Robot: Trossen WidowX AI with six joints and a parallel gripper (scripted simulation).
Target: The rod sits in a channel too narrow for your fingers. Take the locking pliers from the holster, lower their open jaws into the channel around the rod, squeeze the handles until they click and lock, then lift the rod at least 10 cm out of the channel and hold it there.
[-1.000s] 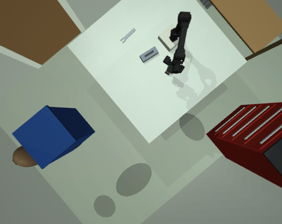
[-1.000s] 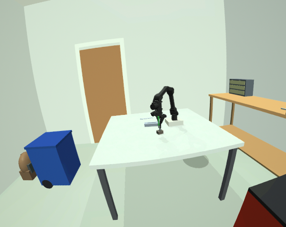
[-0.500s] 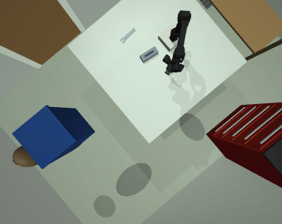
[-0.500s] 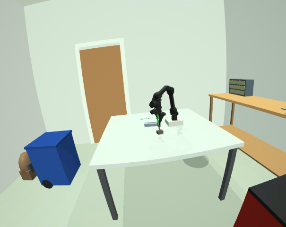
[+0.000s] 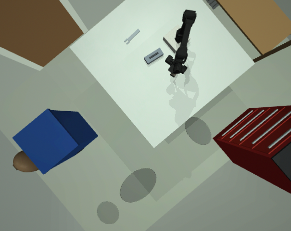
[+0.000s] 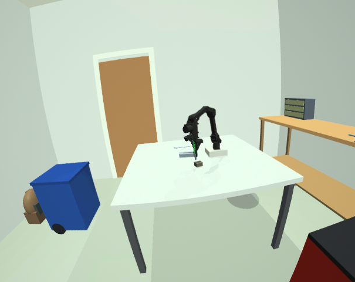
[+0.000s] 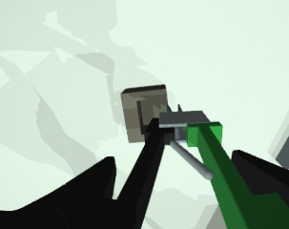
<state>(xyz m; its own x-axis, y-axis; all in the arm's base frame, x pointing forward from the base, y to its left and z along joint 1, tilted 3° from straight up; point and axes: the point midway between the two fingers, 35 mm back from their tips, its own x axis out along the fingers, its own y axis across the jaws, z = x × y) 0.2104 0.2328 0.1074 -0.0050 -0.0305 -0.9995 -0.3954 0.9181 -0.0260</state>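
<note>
My gripper tip is now 230 mm to the left of the grey channel block, 120 mm above it and 70 mm short of it. From my gripper tip the other things lie so: flat grey wrench-like tool (500 mm to the right, 170 mm ahead, 140 mm below); then brown holster (130 mm below, 20 mm to the left, 20 mm behind); then dark rod (230 mm to the right, 130 mm below, 60 mm ahead).
</note>
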